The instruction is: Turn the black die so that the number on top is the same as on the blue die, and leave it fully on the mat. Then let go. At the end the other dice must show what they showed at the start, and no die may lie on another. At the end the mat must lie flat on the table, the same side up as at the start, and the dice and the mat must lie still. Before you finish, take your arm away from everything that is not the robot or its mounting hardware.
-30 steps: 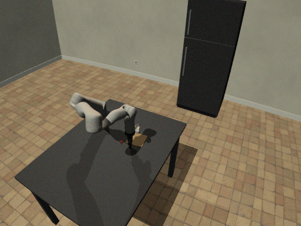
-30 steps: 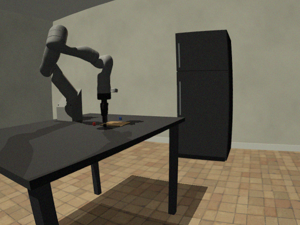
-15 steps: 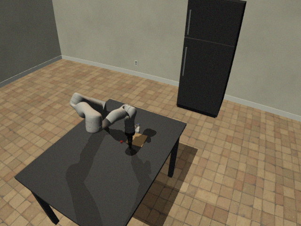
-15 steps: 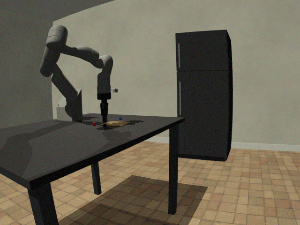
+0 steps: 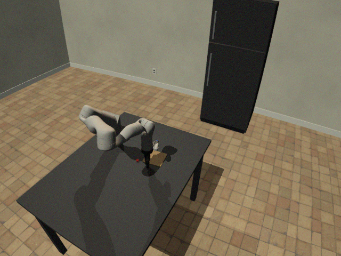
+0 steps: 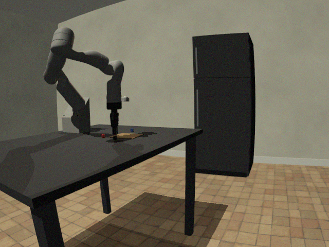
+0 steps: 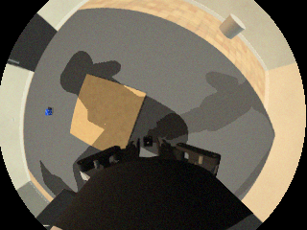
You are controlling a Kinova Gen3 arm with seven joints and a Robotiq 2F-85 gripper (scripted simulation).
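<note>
My hand is 3 cm above the black die. Round my hand: tan mat 10 cm to the left, 4 cm below; then red die 9 cm behind, 2 cm to the left, 3 cm below; then blue die 7 cm behind, 27 cm to the left, 3 cm below.
</note>
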